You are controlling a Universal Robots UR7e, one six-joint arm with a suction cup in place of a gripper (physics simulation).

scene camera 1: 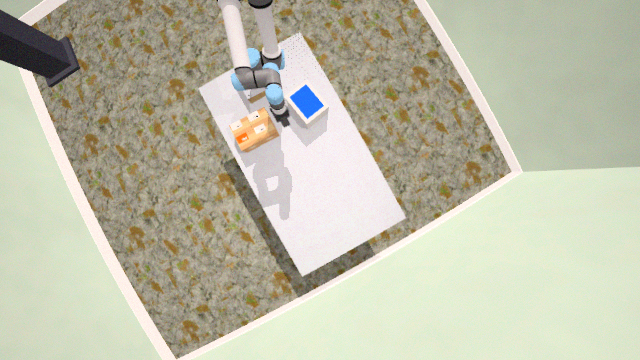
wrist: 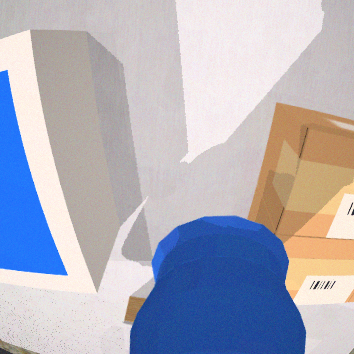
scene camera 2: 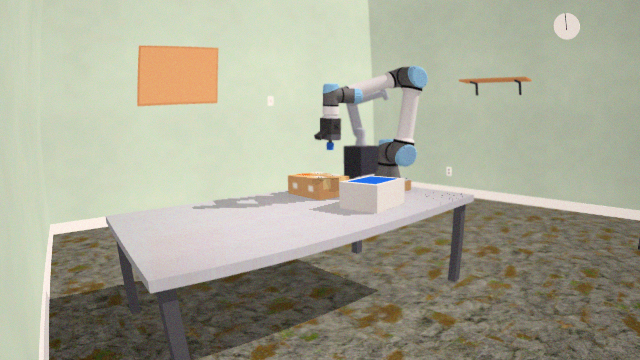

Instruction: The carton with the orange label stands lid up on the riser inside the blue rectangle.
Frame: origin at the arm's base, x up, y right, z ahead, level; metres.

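Seen in the pictures: hand, its tool point: (wrist: 220,273) (scene camera 2: 330,149).
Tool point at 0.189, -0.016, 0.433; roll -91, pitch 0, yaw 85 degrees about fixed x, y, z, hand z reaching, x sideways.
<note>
Offsets run from my tool point to a thing's top centre, as dx, dy, dz. Level surfaces: height alone.
The carton with the orange label {-0.155, +0.294, -0.048} (scene camera 1: 242,137) stands at the corner of a tight group of cartons on the table, apart from the riser; its orange label faces up. The white riser {-0.135, -0.203, -0.082} (scene camera 1: 309,121) (scene camera 2: 357,197) (wrist: 75,175) has a blue rectangle {-0.135, -0.203, -0.082} (scene camera 1: 306,101) (scene camera 2: 372,180) (wrist: 25,200) on top, with no carton on it. My gripper, a blue suction cup (scene camera 2: 330,146) (wrist: 220,240), hangs above the table between the cartons and the riser, well above both. It is open and holds nothing. The orange label does not show in the wrist view.
Other cartons with white labels (scene camera 1: 259,129) (wrist: 325,287) touch the orange-labelled one. A low brown object (scene camera 1: 256,97) (scene camera 2: 408,185) (wrist: 132,309) lies nearer the arm's base, partly hidden. The pale table {dx -0.255} (scene camera 1: 340,200) (scene camera 2: 225,240) carries everything.
</note>
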